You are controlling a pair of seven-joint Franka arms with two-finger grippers.
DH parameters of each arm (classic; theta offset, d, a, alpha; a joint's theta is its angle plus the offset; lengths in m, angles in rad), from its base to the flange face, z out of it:
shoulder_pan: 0 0.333 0 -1.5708
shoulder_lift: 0 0 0 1.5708
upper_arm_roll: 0 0.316 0.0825 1.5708
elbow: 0 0 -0.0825 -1.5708
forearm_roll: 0 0.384 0 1.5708
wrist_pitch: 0 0 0.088 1.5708
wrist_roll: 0 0.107 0 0
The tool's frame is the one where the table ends.
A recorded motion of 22 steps. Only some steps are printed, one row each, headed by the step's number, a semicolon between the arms.
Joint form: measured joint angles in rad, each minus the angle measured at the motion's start. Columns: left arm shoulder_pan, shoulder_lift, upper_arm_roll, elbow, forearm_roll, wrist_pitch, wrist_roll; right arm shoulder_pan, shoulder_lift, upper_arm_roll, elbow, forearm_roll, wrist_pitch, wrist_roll.
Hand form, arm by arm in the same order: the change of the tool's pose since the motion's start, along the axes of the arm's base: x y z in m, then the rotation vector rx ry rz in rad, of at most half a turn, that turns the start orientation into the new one. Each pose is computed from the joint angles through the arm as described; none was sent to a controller.
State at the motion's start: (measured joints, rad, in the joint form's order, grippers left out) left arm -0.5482 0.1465 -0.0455 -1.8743 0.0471 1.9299 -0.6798; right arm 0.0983 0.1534 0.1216 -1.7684 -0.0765 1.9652 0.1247
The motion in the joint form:
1: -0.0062 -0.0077 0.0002 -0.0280 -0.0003 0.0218 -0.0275; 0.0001 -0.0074 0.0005 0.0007 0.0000 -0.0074 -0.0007
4: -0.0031 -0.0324 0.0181 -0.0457 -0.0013 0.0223 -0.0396; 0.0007 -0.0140 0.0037 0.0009 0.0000 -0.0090 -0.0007
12: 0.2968 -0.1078 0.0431 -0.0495 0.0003 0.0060 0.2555; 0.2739 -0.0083 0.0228 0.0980 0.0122 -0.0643 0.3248
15: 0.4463 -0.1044 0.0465 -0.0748 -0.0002 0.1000 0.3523; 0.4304 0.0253 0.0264 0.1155 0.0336 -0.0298 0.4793
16: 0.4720 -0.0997 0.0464 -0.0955 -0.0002 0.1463 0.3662; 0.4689 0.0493 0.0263 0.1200 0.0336 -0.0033 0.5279
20: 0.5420 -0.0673 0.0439 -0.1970 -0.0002 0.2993 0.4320; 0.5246 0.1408 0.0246 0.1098 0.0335 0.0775 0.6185
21: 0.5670 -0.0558 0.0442 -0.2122 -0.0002 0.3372 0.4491; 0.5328 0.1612 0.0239 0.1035 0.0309 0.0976 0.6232
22: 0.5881 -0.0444 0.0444 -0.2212 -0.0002 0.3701 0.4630; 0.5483 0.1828 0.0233 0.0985 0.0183 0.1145 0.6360
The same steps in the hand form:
1: -0.0055 -0.0008 -0.0066 0.0003 -0.0033 0.0205; -0.0018 0.0000 0.0041 -0.0009 -0.0008 0.0009
4: -0.0040 0.0123 -0.0004 -0.0013 -0.0116 0.0538; -0.0033 0.0021 0.0081 -0.0001 -0.0060 0.0046
12: 0.0597 0.1861 0.0396 -0.0293 -0.0452 0.0843; -0.0577 0.1711 0.0468 0.0520 -0.0408 -0.0360
15: 0.0803 0.2702 0.0340 -0.0429 -0.1051 0.1359; -0.1031 0.2610 0.0380 0.0990 -0.0356 -0.0355
16: 0.0829 0.2844 0.0257 -0.0457 -0.1254 0.1454; -0.1124 0.2841 0.0278 0.1108 -0.0361 -0.0454
20: 0.0807 0.3221 -0.0260 -0.0470 -0.1416 0.1407; -0.1202 0.3220 -0.0278 0.1132 -0.0079 -0.0824
21: 0.0813 0.3363 -0.0359 -0.0467 -0.1523 0.1472; -0.1212 0.3276 -0.0421 0.1092 -0.0026 -0.0786
22: 0.0825 0.3483 -0.0433 -0.0464 -0.1645 0.1531; -0.1255 0.3361 -0.0571 0.0974 -0.0011 -0.0711

